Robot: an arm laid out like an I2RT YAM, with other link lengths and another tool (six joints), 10 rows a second.
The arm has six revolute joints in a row. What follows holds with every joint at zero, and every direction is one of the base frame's.
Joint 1 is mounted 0.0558 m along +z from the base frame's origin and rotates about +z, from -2.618 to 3.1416 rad.
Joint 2 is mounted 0.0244 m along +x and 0.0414 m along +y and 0.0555 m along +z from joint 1 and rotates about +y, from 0 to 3.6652 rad.
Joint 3 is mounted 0.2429 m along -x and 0.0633 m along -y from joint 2 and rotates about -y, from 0 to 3.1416 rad.
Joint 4 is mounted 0.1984 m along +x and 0.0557 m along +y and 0.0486 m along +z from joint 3 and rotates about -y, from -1.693 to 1.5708 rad.
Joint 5 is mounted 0.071 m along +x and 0.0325 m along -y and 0.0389 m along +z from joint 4 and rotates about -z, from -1.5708 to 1.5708 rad.
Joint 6 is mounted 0.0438 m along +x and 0.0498 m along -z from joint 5 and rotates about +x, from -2.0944 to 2.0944 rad.
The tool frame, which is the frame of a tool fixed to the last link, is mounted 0.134 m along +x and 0.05 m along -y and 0.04 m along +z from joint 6; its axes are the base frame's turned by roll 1.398, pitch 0.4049 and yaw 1.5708 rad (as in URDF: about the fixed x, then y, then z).
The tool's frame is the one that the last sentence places.
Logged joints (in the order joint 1, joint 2, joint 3, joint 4, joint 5, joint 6), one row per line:
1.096, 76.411, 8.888, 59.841, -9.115, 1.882
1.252, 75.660, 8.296, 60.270, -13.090, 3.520
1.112, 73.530, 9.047, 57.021, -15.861, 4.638
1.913, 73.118, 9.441, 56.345, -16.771, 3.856
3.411, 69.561, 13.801, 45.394, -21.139, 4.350
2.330, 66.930, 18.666, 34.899, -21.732, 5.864
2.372, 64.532, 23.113, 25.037, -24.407, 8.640
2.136, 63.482, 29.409, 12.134, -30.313, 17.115
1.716, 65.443, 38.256, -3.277, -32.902, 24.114
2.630, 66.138, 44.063, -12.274, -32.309, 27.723
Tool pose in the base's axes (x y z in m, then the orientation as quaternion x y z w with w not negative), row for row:
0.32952, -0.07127, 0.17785, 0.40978, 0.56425, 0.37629, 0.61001
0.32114, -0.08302, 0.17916, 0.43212, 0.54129, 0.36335, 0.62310
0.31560, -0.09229, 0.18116, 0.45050, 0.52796, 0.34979, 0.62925
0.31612, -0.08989, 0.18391, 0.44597, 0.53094, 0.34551, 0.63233
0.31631, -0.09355, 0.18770, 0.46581, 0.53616, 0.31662, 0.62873
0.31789, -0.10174, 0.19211, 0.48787, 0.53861, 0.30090, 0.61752
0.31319, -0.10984, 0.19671, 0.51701, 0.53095, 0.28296, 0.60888
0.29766, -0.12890, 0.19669, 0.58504, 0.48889, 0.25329, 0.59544
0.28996, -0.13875, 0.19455, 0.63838, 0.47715, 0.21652, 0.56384
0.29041, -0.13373, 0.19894, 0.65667, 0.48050, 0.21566, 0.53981
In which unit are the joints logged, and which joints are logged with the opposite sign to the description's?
The joints are logged in degrees. Opposite sign: joint 5.
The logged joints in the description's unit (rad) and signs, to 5 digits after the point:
0.01913, 1.33362, 0.15512, 1.04442, 0.15909, 0.03285
0.02185, 1.32052, 0.14479, 1.05191, 0.22846, 0.06144
0.01941, 1.28334, 0.15790, 0.99520, 0.27683, 0.08095
0.03339, 1.27615, 0.16478, 0.98341, 0.29271, 0.06730
0.05953, 1.21407, 0.24087, 0.79227, 0.36895, 0.07592
0.04067, 1.16815, 0.32578, 0.60910, 0.37929, 0.10235
0.04140, 1.12630, 0.40340, 0.43698, 0.42598, 0.15080
0.03728, 1.10797, 0.51328, 0.21178, 0.52906, 0.29871
0.02995, 1.14220, 0.66769, -0.05719, 0.57425, 0.42087
0.04590, 1.15433, 0.76904, -0.21422, 0.56390, 0.48386

